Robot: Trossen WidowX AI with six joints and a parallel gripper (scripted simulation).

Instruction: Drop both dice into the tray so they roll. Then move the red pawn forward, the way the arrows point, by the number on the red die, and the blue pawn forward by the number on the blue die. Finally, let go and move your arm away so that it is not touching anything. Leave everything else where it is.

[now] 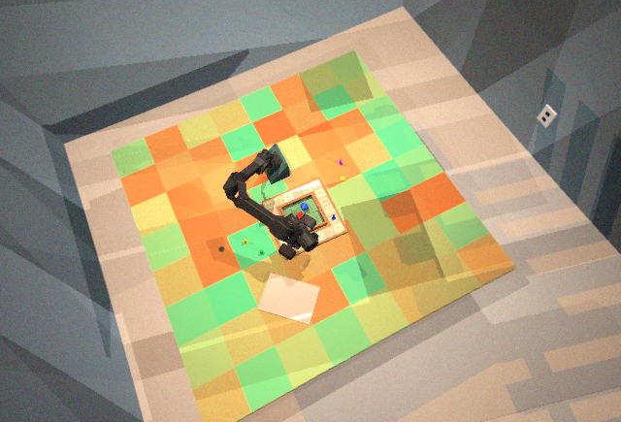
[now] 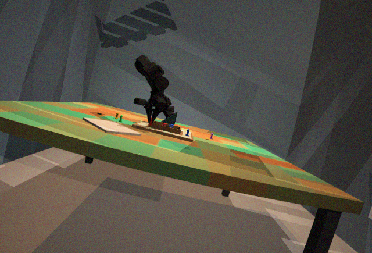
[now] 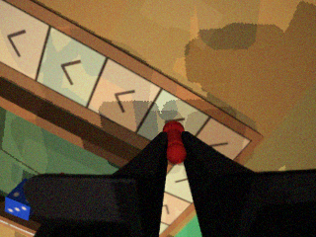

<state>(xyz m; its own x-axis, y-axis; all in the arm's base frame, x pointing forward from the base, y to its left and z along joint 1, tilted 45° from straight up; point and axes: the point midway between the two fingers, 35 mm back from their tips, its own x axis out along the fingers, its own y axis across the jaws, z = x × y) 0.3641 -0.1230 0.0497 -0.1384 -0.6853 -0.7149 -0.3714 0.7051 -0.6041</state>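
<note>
Now: gripper tip 20 mm past the blue pawn, 190 mm to the right of it and 10 mm above it. The rest, counted from my gripper tip: green pawn 70 mm behind, 140 mm to the right, 20 mm below; then red pawn 10 mm above; then white sheet 150 mm ahead, 150 mm to the right, 30 mm below.
</note>
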